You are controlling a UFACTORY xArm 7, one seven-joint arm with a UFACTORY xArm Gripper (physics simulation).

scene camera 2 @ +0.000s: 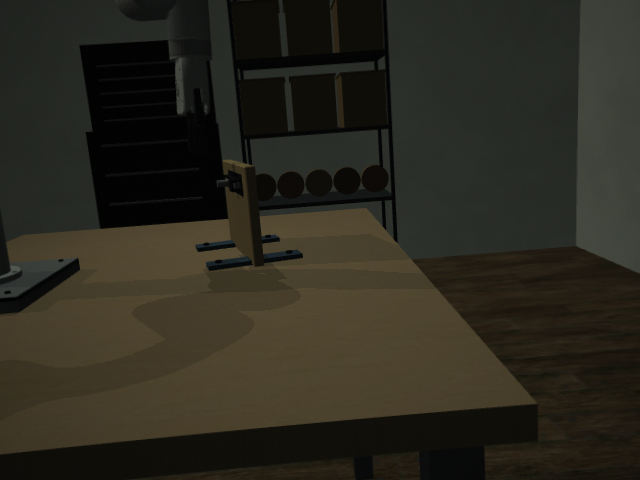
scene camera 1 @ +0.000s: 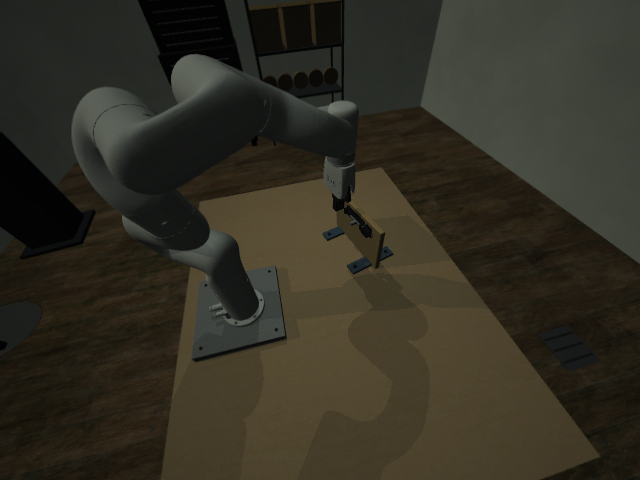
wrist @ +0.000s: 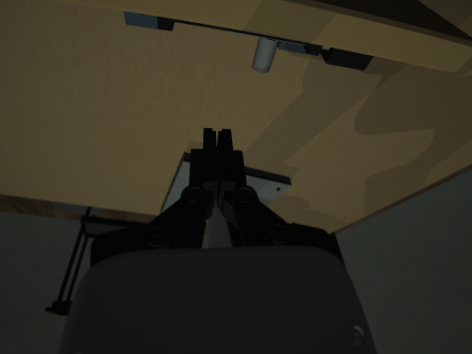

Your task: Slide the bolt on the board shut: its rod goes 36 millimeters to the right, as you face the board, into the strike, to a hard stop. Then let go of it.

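Seen in the pictures: gripper, fingertip midpoint: (scene camera 2: 198, 154) (scene camera 1: 338, 208) (wrist: 215, 145); arm's base, link origin: (scene camera 1: 244, 307).
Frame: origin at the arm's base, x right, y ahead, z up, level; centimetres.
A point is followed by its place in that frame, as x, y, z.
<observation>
The upright wooden board (scene camera 1: 356, 241) @[-11.1, 42.5, 0.7] (scene camera 2: 239, 222) @[-10.9, 42.6, 3.8] (wrist: 280, 22) @[-11.4, 43.2, 15.0] carries a dark bolt housing with a pale round knob (scene camera 1: 354, 222) @[-9.9, 40.7, 12.0] (scene camera 2: 223, 182) @[-9.7, 40.4, 11.8] (wrist: 263, 56) @[-10.5, 40.3, 12.2] sticking out of its face. A black strike block (scene camera 1: 366, 230) @[-4.6, 42.4, 12.6] (wrist: 347, 58) @[-5.2, 42.1, 12.6] sits at the right end of the bolt. A small pale bit shows between housing and strike in the wrist view; how deep the rod sits cannot be told. My gripper (scene camera 1: 338, 207) @[-12.7, 36.3, 17.1] (scene camera 2: 197, 152) @[-12.7, 36.3, 17.1] (wrist: 215, 145) @[-12.7, 36.3, 17.1] is shut and empty. It hangs above knob height, in front of the board's face and left of the knob, apart from both.
The board stands on two blue feet (scene camera 1: 359, 265) @[-2.5, 39.8, -1.7] (scene camera 2: 281, 257) @[-2.4, 49.4, -1.9] bolted to the wooden table (scene camera 1: 320, 361) @[22.1, 16.9, -2.5] (scene camera 2: 361, 335) @[39.7, 54.8, -2.5]. The arm's grey base plate (scene camera 1: 268, 310) @[3.7, 6.8, -0.1] (scene camera 2: 46, 273) @[-0.9, 10.0, -0.1] is on the table on the knob's side of the board. A shelf rack (scene camera 2: 316, 130) stands behind.
</observation>
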